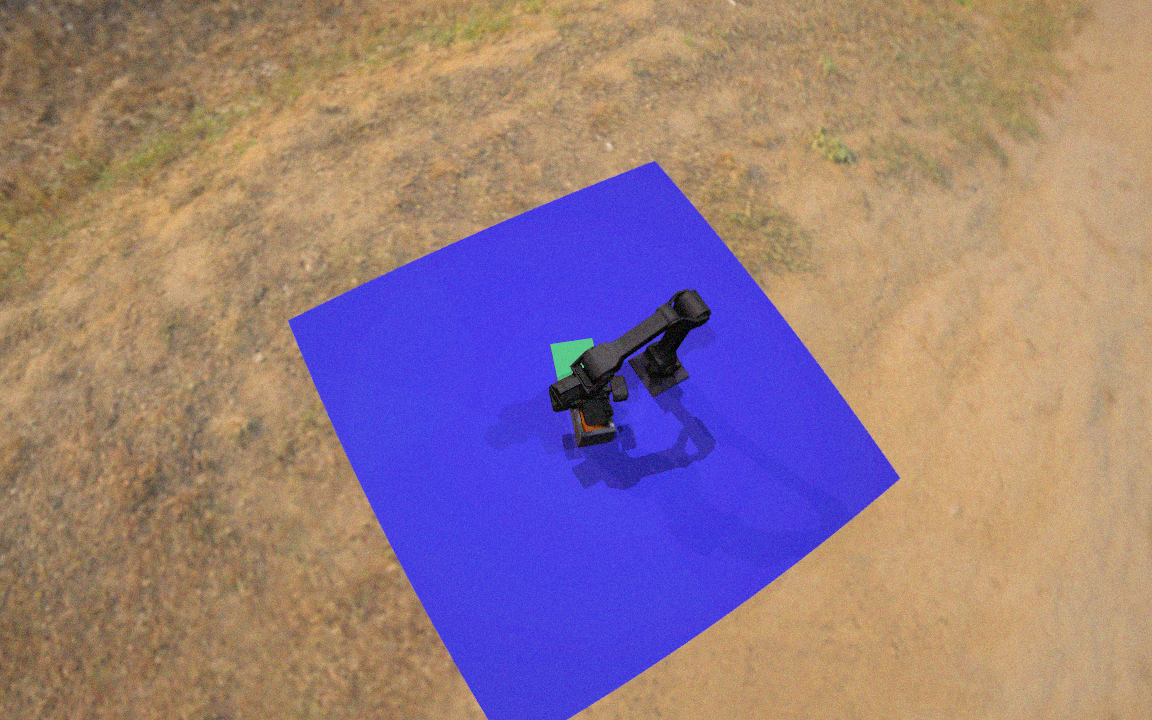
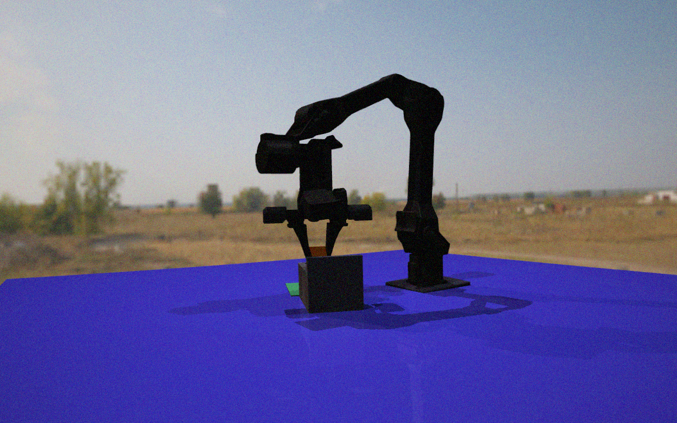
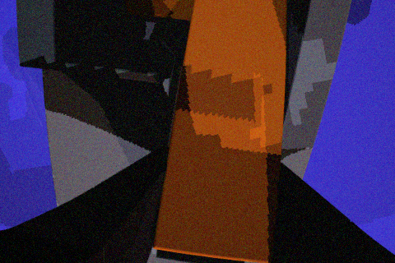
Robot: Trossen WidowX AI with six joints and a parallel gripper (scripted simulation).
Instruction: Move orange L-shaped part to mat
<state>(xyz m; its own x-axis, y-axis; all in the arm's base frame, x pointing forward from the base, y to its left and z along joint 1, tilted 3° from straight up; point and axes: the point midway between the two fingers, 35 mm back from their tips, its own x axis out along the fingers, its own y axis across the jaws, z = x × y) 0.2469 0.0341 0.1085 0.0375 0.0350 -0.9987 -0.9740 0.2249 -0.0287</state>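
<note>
Right now my gripper tip is 140 mm to the left of the green mat, 80 mm above it and 50 mm past it. From my gripper tip the other things lie so: orange L-shaped part: 40 mm to the left, 30 mm below, 10 mm behind.
</note>
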